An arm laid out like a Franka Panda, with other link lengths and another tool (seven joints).
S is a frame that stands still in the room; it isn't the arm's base.
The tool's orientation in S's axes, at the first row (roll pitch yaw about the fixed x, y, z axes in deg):
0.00 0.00 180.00
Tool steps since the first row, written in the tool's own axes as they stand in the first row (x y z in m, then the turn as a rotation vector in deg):
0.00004 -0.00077 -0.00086 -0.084 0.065 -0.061
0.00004 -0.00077 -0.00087 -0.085 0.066 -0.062
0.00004 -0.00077 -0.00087 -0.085 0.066 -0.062
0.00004 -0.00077 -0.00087 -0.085 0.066 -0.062
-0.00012 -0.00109 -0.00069 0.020 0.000 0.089
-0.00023 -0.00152 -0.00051 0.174 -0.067 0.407
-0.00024 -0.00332 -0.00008 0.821 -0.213 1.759
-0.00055 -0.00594 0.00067 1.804 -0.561 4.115
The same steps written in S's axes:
-0.00004 0.00077 -0.00086 0.084 -0.065 -0.061
-0.00004 0.00077 -0.00087 0.085 -0.066 -0.062
-0.00004 0.00077 -0.00087 0.085 -0.066 -0.062
-0.00004 0.00077 -0.00087 0.085 -0.066 -0.062
0.00012 0.00109 -0.00069 -0.020 0.000 0.089
0.00023 0.00152 -0.00051 -0.174 0.067 0.407
0.00024 0.00332 -0.00008 -0.821 0.213 1.759
0.00055 0.00594 0.00067 -1.804 0.561 4.115

